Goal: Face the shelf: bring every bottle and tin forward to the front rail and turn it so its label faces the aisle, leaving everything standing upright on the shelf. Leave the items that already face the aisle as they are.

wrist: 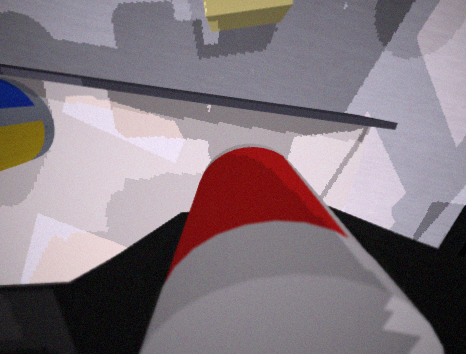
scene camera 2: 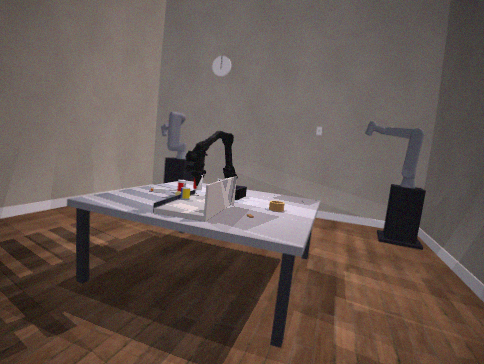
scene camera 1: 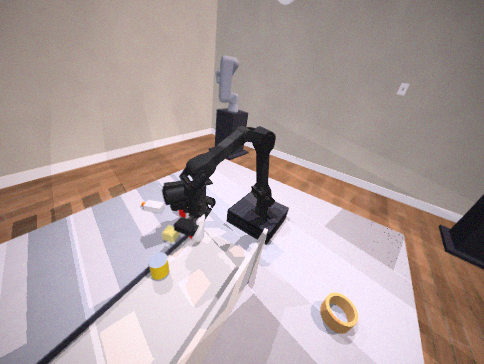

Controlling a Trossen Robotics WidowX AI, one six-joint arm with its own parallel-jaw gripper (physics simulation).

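Pixels of known places: gripper, fingertip midpoint: [wrist: 253, 217] [scene camera 2: 197, 185] [scene camera 1: 196, 230]; arm's base at its link origin: [scene camera 1: 261, 210].
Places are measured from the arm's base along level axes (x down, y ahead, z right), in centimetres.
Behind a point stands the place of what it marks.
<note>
My gripper [scene camera 1: 193, 229] @[x -2.1, y 30.5, z 9.1 cm] [wrist: 253, 217] @[x -2.1, y 30.5, z 9.1 cm] is shut on a white bottle with a red label [scene camera 1: 199, 231] @[x -4.3, y 31.4, z 6.4 cm] [wrist: 260, 195] @[x -6.0, y 31.6, z 11.8 cm]. In the wrist view the red patch faces the rail side, and the bottle's lower end is just behind the dark front rail [scene camera 1: 100, 312] @[x 3.4, y 63.7, z 7.5 cm] [scene camera 2: 166, 199] @[x 2.6, y 65.1, z 7.3 cm] [wrist: 225, 100] @[x 2.3, y 33.4, z 13.4 cm], near its right end. I cannot tell whether it touches the shelf board [scene camera 1: 217, 261] @[x 4.8, y 30.5, z -2.6 cm] [wrist: 75, 200] @[x 4.8, y 42.1, z 2.8 cm]. A yellow tin [scene camera 1: 159, 268] @[x -1.7, y 47.8, z 4.9 cm] [scene camera 2: 186, 193] @[x 0.7, y 48.6, z 5.5 cm] [wrist: 20, 142] @[x 1.9, y 44.0, z 7.5 cm] stands upright on the shelf close behind the rail; the wrist view shows a blue patch on it.
A red-and-white tin [scene camera 2: 181, 186] @[x 1.6, y 24.9, z 26.1 cm] stands outside the rail, partly hidden by the arm in scene camera 1. A yellow block [scene camera 1: 169, 234] @[x 3.6, y 36.1, z 18.8 cm] [wrist: 250, 12] @[x 4.0, y 33.5, z 18.2 cm] and an orange-tipped white item [scene camera 1: 153, 206] @[x 4.6, y 31.5, z 39.5 cm] lie beyond the rail. The shelf's back panel [scene camera 2: 217, 200] @[x -0.4, y 56.6, z -20.2 cm] rises behind; an orange ring [scene camera 1: 329, 321] @[x 5.0, y 21.4, z -40.8 cm] [scene camera 2: 276, 208] @[x 5.5, y 21.5, z -43.6 cm] lies past it.
</note>
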